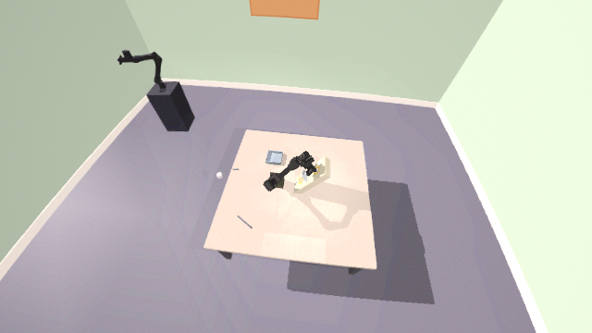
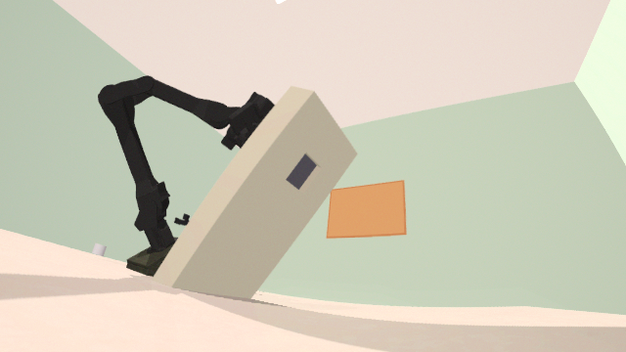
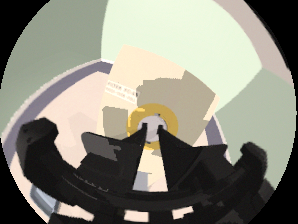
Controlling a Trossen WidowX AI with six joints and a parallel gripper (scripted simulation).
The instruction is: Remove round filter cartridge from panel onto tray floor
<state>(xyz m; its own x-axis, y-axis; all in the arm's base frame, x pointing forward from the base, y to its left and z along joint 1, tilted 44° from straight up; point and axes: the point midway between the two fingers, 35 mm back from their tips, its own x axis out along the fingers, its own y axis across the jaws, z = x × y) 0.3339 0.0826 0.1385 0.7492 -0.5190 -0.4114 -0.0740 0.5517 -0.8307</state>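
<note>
Now: the white round cartridge 10 mm ahead of my gripper tip and 10 mm below it. The rest, counted from my gripper tip: small white cylinder 870 mm behind, 90 mm to the left, 230 mm below; tray 380 mm behind, 330 mm to the left, 240 mm below; cream service panel 30 mm behind, 80 mm below.
</note>
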